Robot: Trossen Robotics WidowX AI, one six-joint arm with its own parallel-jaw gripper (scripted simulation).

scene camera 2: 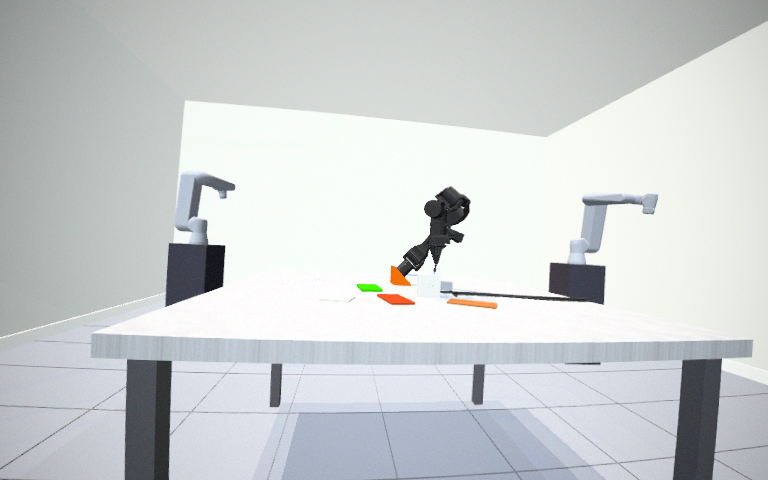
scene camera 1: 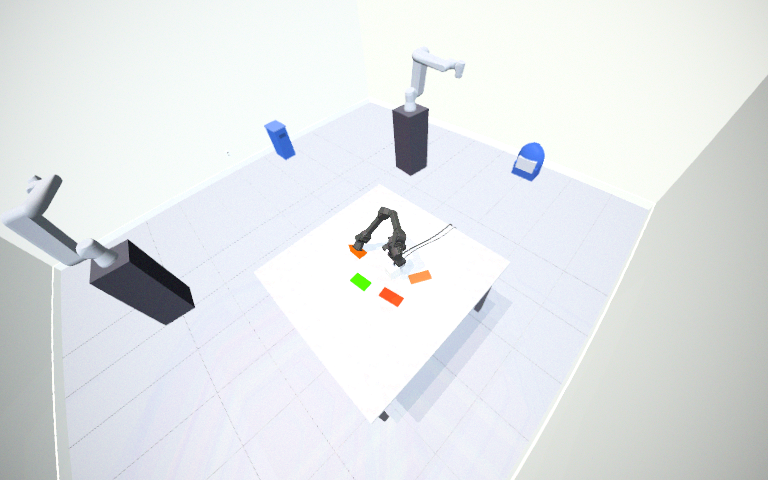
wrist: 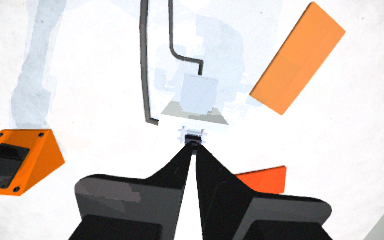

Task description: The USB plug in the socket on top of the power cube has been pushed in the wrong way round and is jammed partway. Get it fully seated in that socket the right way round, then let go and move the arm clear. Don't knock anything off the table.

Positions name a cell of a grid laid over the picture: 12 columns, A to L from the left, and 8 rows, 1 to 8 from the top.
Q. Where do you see a light orange tile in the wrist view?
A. J2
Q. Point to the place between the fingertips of my gripper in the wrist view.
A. G5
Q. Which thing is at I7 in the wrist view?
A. A red-orange tile.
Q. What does my gripper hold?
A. A USB plug.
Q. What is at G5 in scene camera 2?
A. My gripper.
